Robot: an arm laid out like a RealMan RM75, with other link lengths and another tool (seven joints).
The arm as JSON. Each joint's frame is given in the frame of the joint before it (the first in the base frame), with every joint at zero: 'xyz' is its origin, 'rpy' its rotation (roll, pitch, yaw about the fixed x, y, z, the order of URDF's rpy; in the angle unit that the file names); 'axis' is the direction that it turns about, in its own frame. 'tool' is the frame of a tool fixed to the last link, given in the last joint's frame.
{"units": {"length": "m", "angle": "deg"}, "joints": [
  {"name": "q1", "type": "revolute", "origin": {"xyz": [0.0, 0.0, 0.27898], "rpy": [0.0, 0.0, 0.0]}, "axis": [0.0, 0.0, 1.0]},
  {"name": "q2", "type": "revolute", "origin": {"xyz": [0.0, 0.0, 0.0], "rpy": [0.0, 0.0, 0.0]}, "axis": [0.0, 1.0, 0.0]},
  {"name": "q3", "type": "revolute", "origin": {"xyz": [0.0, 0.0, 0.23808], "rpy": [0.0, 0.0, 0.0]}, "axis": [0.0, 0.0, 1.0]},
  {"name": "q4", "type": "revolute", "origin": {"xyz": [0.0, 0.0, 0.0], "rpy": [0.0, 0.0, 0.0]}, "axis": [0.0, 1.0, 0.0]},
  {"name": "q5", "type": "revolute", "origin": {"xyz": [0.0, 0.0, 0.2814], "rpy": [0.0, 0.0, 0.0]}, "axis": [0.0, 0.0, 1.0]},
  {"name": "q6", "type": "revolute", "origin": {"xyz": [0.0, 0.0, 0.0], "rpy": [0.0, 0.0, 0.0]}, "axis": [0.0, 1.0, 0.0]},
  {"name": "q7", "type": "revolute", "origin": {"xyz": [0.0, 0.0, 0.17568], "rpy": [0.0, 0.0, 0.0]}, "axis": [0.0, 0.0, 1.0]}
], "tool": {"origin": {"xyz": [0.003, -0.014, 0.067], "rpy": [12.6, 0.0, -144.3]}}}
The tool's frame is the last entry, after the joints.
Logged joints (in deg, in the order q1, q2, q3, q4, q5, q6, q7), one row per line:
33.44 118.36 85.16 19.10 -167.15 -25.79 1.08
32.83 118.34 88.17 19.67 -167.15 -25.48 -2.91
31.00 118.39 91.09 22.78 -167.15 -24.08 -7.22
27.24 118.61 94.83 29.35 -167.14 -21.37 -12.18
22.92 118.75 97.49 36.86 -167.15 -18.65 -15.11
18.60 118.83 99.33 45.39 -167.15 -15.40 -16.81
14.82 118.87 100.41 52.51 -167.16 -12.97 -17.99
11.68 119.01 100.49 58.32 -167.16 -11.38 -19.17
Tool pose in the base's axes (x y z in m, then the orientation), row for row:
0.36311 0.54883 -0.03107 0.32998 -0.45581 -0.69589 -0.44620
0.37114 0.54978 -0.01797 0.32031 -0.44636 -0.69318 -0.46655
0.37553 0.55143 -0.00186 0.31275 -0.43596 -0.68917 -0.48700
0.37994 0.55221 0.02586 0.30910 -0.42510 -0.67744 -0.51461
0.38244 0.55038 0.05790 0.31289 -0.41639 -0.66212 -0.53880
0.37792 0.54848 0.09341 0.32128 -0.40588 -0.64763 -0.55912
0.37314 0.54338 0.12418 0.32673 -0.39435 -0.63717 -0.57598
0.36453 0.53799 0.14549 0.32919 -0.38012 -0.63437 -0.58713
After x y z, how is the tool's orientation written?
As a quaternion, w x y z.
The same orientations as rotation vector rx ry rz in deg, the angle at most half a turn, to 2 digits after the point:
-68.31 -104.28 -66.87
-67.21 -104.37 -70.25
-65.89 -104.16 -73.60
-64.36 -102.57 -77.91
-62.93 -100.06 -81.42
-61.08 -97.47 -84.15
-59.19 -95.64 -86.45
-56.99 -95.10 -88.02

